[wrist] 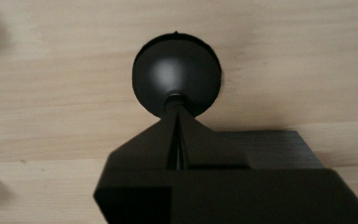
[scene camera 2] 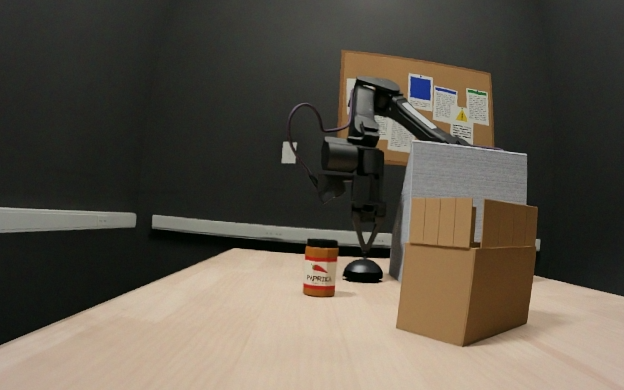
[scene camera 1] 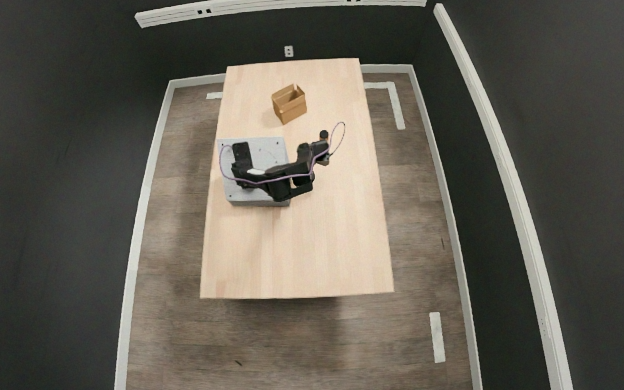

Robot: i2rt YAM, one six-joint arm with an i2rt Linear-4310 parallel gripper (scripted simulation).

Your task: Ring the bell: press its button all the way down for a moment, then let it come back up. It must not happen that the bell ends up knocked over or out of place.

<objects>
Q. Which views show the cardboard box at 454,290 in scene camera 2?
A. Scene camera 2 and scene camera 1 only.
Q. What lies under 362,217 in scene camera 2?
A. The gripper.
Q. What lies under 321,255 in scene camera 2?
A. A paprika jar.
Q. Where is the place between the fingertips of the gripper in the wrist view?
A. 178,112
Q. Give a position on a cardboard box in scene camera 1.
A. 293,108
</objects>
